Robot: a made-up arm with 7 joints.
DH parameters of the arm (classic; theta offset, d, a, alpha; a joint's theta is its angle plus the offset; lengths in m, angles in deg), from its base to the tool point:
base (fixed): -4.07 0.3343 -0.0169 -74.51
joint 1: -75.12 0.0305 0.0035 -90
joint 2: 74 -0.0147 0.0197 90
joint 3: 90 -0.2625 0.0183 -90
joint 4: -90 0.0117 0.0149 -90
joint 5: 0 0.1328 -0.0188 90
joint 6: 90 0.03 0.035 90
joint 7: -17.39 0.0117 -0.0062 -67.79
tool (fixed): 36.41 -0.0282 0 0
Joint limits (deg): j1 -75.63..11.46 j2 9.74..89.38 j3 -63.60..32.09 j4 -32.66..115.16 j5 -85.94..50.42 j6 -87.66..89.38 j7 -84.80..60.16
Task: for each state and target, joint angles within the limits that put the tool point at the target. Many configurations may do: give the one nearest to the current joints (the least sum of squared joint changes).
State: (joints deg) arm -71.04 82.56 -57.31 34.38 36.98 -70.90 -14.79
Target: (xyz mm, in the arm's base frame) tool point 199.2 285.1 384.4
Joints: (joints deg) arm -56.55 89.38 -30.30 25.86 36.34 -79.48 -19.15
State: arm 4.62 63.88 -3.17 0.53 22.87 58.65 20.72
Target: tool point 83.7 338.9 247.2
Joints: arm 10.05 74.98 6.29 7.10 23.94 60.90 21.05
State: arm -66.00 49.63 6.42 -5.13 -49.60 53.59 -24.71
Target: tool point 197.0 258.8 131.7
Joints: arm -32.87 47.00 3.47 39.61 -46.50 52.61 -23.48
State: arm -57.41 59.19 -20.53 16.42 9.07 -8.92 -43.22
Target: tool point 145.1 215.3 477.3
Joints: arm -71.79 83.01 -3.18 -7.27 14.46 -10.27 -46.78
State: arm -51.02 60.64 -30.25 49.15 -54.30 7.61 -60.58
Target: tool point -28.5 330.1 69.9
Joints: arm -5.00 52.01 -35.33 70.96 -60.57 9.79 -77.93
